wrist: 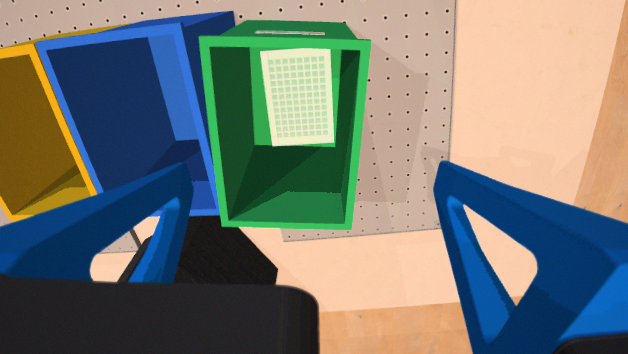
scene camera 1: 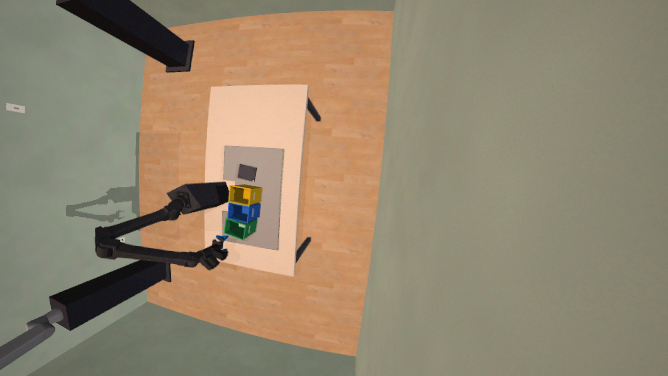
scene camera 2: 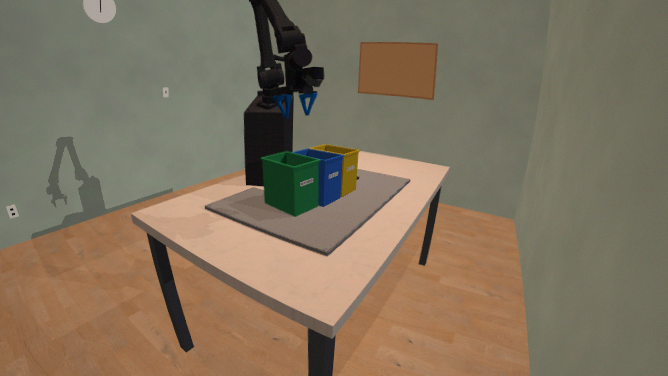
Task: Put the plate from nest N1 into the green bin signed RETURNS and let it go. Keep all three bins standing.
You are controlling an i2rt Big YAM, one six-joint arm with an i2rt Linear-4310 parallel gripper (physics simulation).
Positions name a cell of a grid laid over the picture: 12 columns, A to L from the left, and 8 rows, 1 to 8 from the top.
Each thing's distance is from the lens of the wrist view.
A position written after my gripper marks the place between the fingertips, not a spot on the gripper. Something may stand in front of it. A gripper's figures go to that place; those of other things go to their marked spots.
my gripper (wrist: F4): 0.13 m
yellow bin (wrist: A4): 0.54 m
